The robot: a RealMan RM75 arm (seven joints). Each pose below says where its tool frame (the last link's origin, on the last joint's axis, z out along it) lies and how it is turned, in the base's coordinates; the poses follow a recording.
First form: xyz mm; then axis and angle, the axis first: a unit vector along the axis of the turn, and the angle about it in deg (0 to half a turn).
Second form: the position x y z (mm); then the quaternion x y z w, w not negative. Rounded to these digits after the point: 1 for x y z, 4 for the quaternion.
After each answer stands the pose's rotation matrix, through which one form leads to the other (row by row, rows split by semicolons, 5 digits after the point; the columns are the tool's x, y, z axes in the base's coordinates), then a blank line. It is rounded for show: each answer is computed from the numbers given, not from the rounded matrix.
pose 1, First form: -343.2, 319.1, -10.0, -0.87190, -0.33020, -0.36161, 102.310
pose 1, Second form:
-343.2, 319.1, -10.0, -0.6791, -0.2572, -0.2816, 0.6272
0.70908 0.70258 0.05990; -0.00401 -0.08092 0.99671; 0.70511 -0.70699 -0.05456

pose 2, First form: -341.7, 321.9, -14.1, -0.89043, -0.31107, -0.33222, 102.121
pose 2, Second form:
-341.7, 321.9, -14.1, -0.6926, -0.2420, -0.2584, 0.6285
0.74937 0.65996 0.05380; 0.01033 -0.09289 0.99562; 0.66207 -0.74554 -0.07643

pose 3, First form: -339.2, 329.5, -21.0, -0.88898, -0.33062, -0.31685, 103.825
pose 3, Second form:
-339.2, 329.5, -21.0, -0.6997, -0.2602, -0.2494, 0.6169
0.74018 0.67182 0.02794; 0.05648 -0.10353 0.99302; 0.67003 -0.73344 -0.11457

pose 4, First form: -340.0, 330.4, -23.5, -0.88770, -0.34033, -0.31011, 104.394
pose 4, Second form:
-340.0, 330.4, -23.5, -0.7014, -0.2689, -0.2450, 0.6129
0.73531 0.67759 0.01407; 0.07684 -0.10397 0.99161; 0.67336 -0.72806 -0.12851

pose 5, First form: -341.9, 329.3, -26.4, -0.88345, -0.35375, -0.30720, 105.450
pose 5, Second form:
-341.9, 329.3, -26.4, -0.7030, -0.2815, -0.2445, 0.6056
0.72201 0.69188 0.00273; 0.09968 -0.10792 0.98915; 0.68466 -0.71390 -0.14688

